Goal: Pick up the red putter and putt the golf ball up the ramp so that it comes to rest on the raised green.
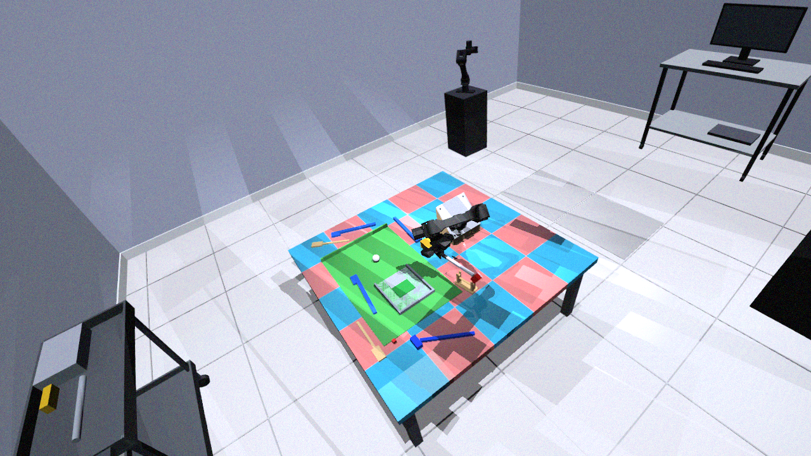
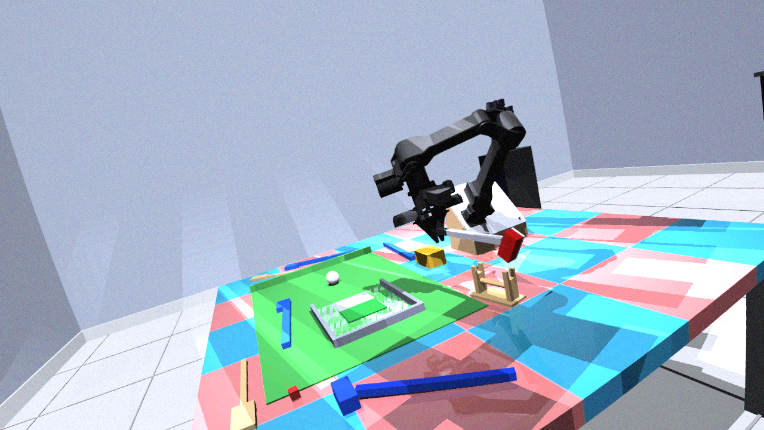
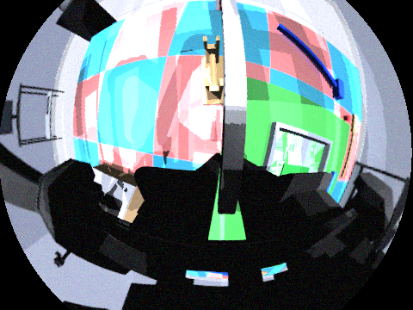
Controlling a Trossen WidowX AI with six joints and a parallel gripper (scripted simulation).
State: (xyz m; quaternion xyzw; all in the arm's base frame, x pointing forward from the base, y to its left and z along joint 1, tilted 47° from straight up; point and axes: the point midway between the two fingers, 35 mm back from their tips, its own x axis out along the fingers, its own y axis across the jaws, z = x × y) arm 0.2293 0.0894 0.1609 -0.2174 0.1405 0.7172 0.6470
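Right now my gripper tip is 60 mm past the yellow block, 210 mm to the left of it and 100 mm above it. Also, from my gripper tip: wooden rack 40 mm behind, 140 mm to the left, 90 mm below; then white golf ball 240 mm ahead, 330 mm to the right, 100 mm below; then blue putter 250 mm ahead, 310 mm to the left, 110 mm below.
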